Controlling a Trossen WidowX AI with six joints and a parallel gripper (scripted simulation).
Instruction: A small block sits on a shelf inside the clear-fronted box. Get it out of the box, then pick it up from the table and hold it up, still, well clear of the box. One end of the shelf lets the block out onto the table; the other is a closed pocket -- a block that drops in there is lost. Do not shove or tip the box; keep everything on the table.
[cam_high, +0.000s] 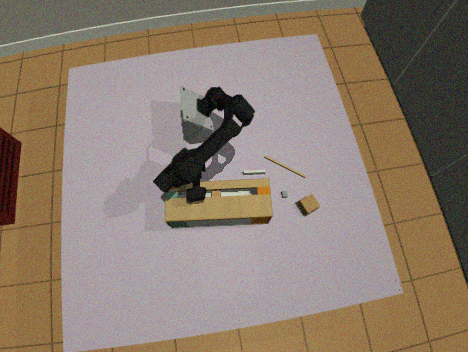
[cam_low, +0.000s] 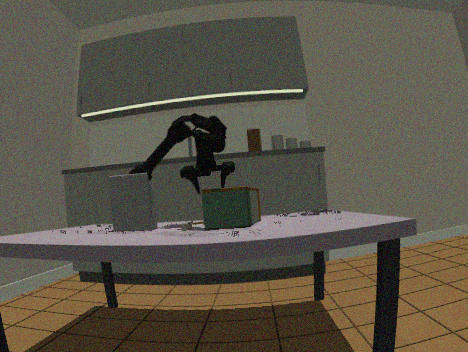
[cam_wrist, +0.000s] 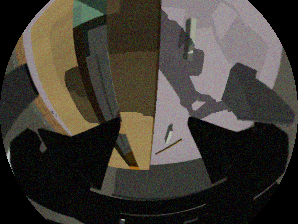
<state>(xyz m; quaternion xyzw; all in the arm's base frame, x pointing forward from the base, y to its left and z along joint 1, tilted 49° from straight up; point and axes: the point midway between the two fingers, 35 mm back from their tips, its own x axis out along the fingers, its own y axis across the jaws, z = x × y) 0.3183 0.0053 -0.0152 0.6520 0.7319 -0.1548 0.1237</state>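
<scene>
Now: gripper tip 5 cm short of the tan block, 4 cm to the right of it and 3 cm above it. From my gripper tip the other things lie so: thin wooden stick: 33 cm to the left, 12 cm below, 9 cm behind; box: 6 cm below, 5 cm to the left, 4 cm ahead; grey piece: 31 cm to the left, 11 cm below, 3 cm ahead.
</scene>
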